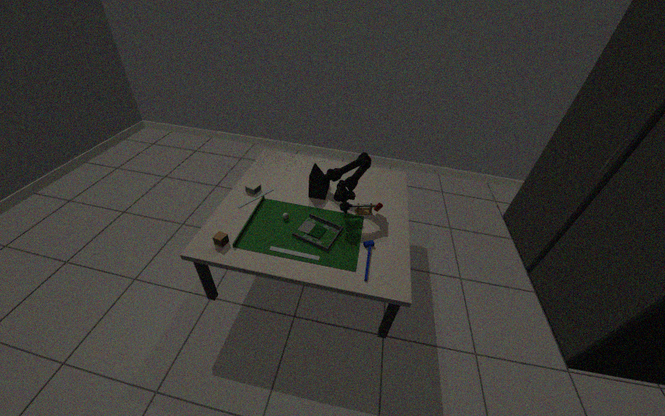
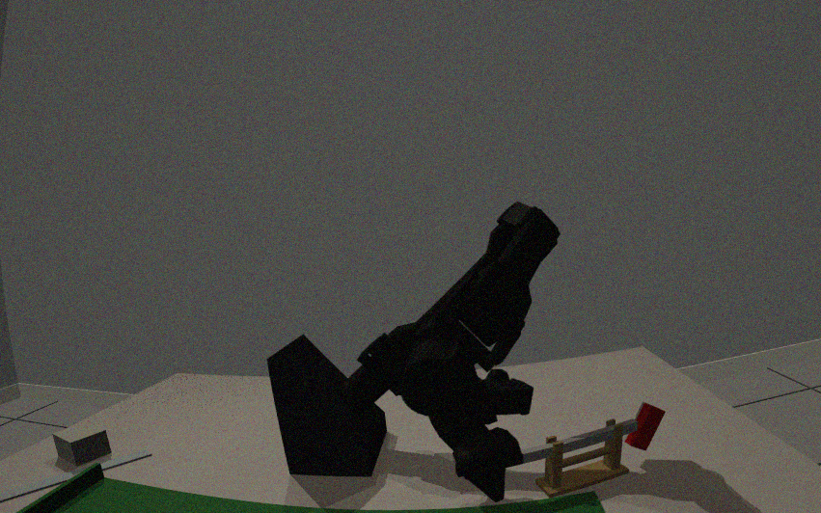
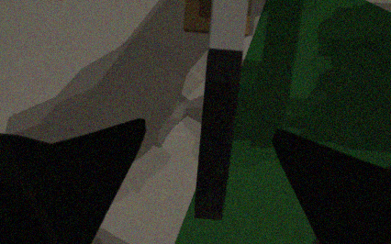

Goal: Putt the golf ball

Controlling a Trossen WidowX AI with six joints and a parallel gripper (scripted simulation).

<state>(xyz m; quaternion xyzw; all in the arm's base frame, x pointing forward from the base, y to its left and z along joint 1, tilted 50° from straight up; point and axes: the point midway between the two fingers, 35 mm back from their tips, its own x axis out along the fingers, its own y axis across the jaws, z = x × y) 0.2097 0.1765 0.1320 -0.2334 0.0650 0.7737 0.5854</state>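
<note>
The red putter lies 4 cm behind my gripper tip, 11 cm to the left of it and 3 cm above it. Also, from my gripper tip: wooden stand (4 cm behind, 12 cm to the left); then green mat (27 cm ahead, 21 cm to the right, 3 cm below); then white golf ball (20 cm ahead, 36 cm to the right, 1 cm below).
</note>
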